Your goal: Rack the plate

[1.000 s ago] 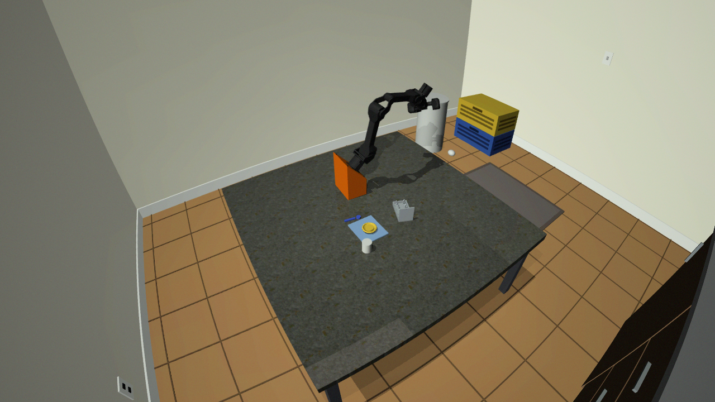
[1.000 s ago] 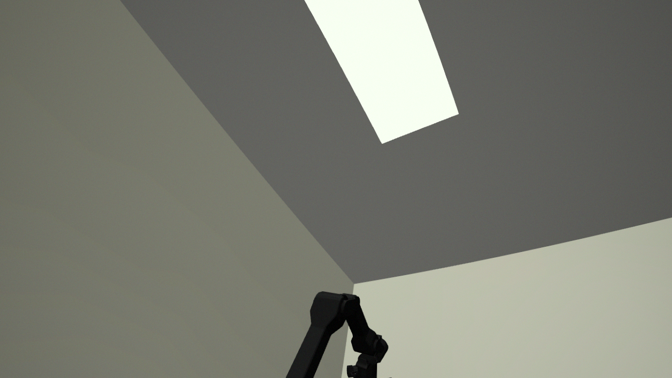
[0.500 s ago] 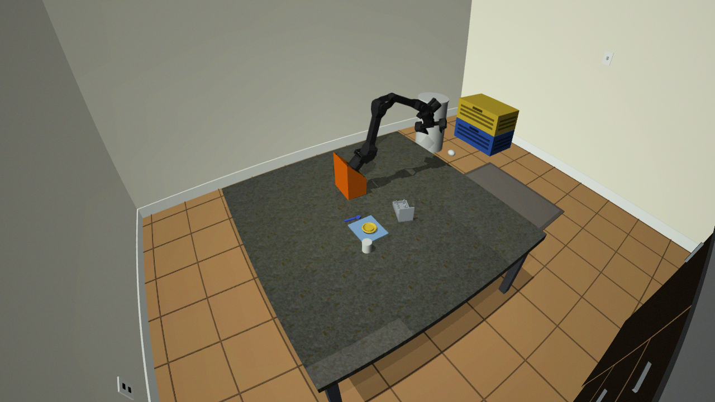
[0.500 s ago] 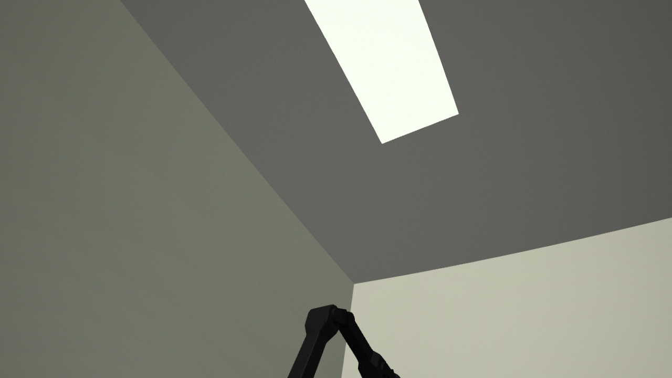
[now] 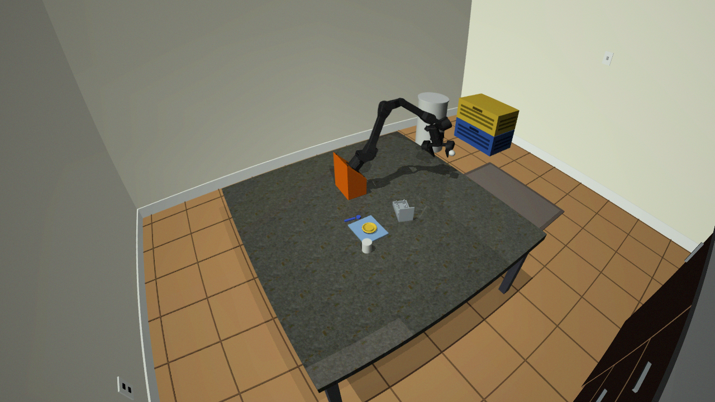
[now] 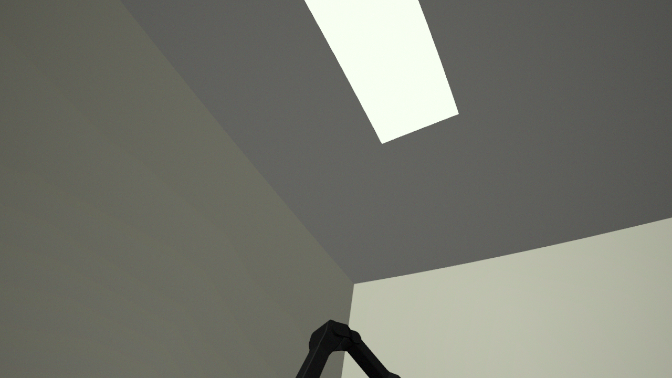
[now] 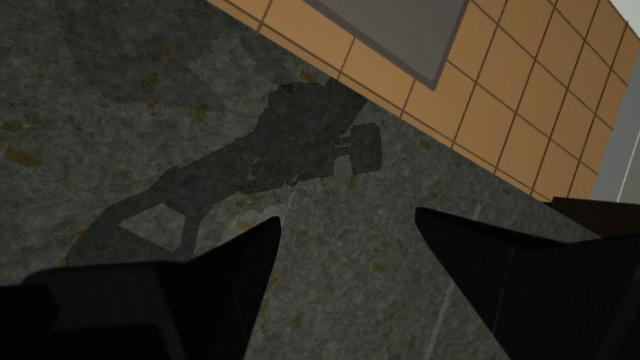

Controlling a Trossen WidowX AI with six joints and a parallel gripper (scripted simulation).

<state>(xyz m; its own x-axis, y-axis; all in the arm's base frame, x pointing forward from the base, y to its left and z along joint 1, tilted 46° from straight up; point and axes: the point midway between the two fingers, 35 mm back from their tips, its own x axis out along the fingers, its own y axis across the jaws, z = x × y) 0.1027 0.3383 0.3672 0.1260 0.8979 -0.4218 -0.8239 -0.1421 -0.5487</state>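
Now: gripper tip 58 cm to the left of the yellow plate, 21 cm short of it and 11 cm above it. The rest, counted from my gripper tip: white cup (65 cm to the right, 31 cm ahead, 10 cm below); grey dish rack (38 cm to the right, 17 cm ahead, 10 cm below); blue spoon (61 cm to the right, 12 cm below, 10 cm ahead).
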